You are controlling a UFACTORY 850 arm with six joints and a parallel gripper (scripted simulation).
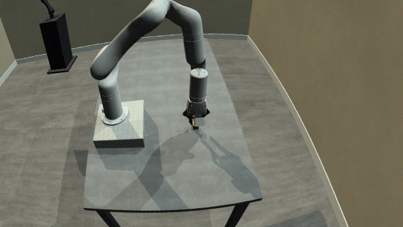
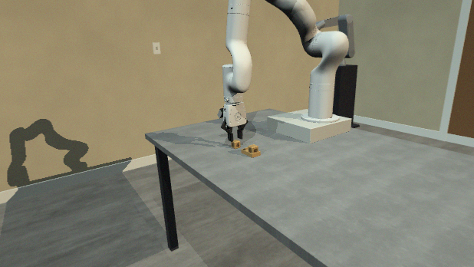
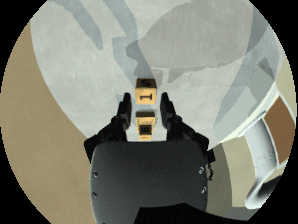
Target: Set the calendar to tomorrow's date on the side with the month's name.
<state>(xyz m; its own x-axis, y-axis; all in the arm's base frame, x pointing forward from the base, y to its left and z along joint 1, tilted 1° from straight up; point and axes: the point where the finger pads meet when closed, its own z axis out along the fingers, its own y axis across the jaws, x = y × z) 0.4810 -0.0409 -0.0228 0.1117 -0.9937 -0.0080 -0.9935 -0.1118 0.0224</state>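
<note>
Now: hand 1 cm past the small wooden calendar tray, 11 cm to the right of it and 5 cm above it.
</note>
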